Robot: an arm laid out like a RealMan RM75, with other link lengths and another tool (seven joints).
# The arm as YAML. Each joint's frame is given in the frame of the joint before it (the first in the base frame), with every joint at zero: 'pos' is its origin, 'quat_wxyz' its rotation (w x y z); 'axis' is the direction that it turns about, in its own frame. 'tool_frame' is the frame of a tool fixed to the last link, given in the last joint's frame.
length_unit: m
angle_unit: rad
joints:
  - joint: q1
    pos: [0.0, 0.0, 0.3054]
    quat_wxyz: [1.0, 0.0, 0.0, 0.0]
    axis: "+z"
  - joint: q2
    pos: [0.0, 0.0, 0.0]
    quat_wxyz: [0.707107, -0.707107, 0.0, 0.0]
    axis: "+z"
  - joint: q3
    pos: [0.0, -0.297, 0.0]
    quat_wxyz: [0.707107, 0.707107, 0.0, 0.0]
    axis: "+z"
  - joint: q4
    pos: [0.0, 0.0, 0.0]
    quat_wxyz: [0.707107, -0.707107, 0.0, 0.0]
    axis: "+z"
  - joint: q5
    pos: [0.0, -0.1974, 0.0]
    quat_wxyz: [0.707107, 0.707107, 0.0, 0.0]
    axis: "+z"
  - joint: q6
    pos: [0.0, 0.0, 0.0]
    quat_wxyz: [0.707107, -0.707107, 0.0, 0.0]
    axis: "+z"
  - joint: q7
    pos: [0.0, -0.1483, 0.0]
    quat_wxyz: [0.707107, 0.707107, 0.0, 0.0]
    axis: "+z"
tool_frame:
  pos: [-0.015, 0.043, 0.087]
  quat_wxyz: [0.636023, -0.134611, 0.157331, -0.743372]
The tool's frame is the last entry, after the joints.
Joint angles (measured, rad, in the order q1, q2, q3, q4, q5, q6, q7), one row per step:
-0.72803, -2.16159, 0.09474, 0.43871, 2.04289, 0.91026, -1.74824
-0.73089, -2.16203, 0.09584, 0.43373, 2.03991, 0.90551, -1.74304
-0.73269, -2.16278, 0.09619, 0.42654, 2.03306, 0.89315, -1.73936
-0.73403, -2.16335, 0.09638, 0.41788, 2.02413, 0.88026, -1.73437
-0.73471, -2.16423, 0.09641, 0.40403, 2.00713, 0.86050, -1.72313
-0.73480, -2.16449, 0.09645, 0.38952, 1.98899, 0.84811, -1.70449
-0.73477, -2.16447, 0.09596, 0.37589, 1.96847, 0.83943, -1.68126
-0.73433, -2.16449, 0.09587, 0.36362, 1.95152, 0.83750, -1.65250
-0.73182, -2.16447, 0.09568, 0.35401, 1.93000, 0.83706, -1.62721
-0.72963, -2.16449, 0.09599, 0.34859, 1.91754, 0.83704, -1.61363
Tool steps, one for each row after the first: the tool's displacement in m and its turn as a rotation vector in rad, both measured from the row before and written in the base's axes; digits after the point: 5 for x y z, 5 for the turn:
0.00109, 0.00061, -0.00138, -0.00068, 0.00141, -0.00123
-0.00066, 0.00109, -0.00117, 0.00258, -0.00118, 0.00826
-0.00085, 0.00103, -0.00118, 0.00329, -0.00219, 0.00918
-0.00190, 0.00132, -0.00157, 0.00692, -0.00302, 0.01475
-0.00078, 0.00053, -0.00173, 0.00590, -0.00074, 0.00610
-0.00024, 0.00053, -0.00111, 0.00784, 0.00054, 0.00197
0.00070, -0.00040, -0.00171, 0.00493, 0.00593, -0.00682
-0.00007, -0.00017, 0.00003, 0.00974, 0.00108, -0.00313
-0.00034, -0.00030, 0.00002, 0.00541, -0.00003, -0.00085

